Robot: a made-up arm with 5 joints. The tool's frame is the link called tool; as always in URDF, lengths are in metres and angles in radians.
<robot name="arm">
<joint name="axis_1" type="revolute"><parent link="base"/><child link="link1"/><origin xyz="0.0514 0 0.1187" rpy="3.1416 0 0"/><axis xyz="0 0 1"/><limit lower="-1.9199" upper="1.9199"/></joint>
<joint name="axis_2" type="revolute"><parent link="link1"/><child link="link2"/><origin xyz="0.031 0.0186 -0.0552" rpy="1.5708 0 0"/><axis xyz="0 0 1"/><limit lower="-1.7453" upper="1.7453"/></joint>
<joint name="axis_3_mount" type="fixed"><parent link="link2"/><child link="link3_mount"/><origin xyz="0.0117 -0.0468 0" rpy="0 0 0"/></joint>
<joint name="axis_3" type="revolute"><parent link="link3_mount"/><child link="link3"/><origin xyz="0.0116 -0.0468 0" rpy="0 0 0"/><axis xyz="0 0 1"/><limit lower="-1.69" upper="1.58"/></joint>
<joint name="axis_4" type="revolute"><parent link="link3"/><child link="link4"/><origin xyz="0.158 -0.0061 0" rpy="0 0 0"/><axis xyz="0 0 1"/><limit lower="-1.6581" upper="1.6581"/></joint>
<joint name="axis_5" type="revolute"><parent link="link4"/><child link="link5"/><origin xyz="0.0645 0 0.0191" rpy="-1.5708 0 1.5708"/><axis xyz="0 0 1"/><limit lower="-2.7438" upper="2.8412"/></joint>
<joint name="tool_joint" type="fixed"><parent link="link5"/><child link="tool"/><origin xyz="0 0 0" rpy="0 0 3.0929"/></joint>
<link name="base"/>
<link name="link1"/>
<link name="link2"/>
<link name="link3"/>
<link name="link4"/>
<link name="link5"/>
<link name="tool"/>
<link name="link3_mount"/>
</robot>
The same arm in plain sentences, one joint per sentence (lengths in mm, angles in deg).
The arm has five revolute joints in a row. What follows holds with every joint at zero, and every direction is one of the base frame's.
The first joint lies 51.4 mm along +x and 118.7 mm along +z from the base frame's origin and rotates about -z, from -110 to 110 deg.
The second joint lies 31 mm along +x and 18.6 mm along -y and 55.2 mm along +z from the first joint and rotates about +y, from -100 to 100 deg.
The third joint lies 23.3 mm along +x and 93.6 mm along +z from the second joint and rotates about +y, from -96.83 to 90.53 deg.
The fourth joint lies 158 mm along +x and 6.1 mm along +z from the third joint and rotates about +y, from -95 to 95 deg.
The fifth joint lies 64.5 mm along +x and 19.1 mm along +y from the fourth joint and rotates about -x, from -157.21 to 162.79 deg.
The tool frame, which is the frame that the pose is given for, lies at the same point as the fifth joint; its axes are the base frame's turned by roll 90, pitch -87.21 and yaw -90 deg (as in URDF: about the fixed x, then y, then z).

